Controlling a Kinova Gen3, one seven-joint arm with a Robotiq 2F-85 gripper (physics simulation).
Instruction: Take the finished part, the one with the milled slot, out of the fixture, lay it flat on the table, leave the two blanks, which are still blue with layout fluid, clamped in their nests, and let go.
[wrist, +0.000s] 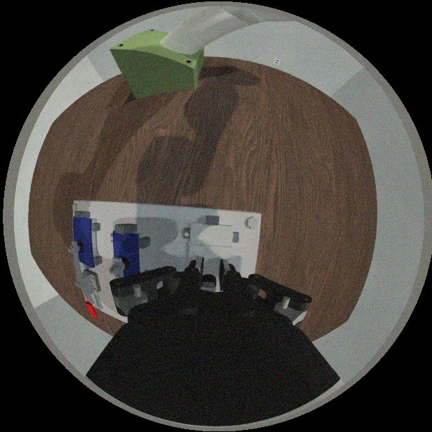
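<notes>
The pale finished part (214, 235) shows in the right-hand nest of the white fixture plate (167, 209), between small grey stops. Two thin lines run across it, and its near end is partly hidden by my fingers. My gripper (211, 265) is partly open, with a narrow gap between the fingertips and nothing gripped. The fingertips overlap the near end of the part in the view; their height over it is hard to tell. Two blue blanks stay in their nests to the left: one blank (84, 241) at the far left, the other blank (126, 251) nearer my gripper.
A toggle clamp (87, 284) with a red handle tip (91, 309) stands at the plate's left edge. A clamp tip (120, 266) overlaps the nearer blank. A round stud (250, 222) is at the plate's far right corner. A green block (159, 75) stands at the back of the brown table (305, 165).
</notes>
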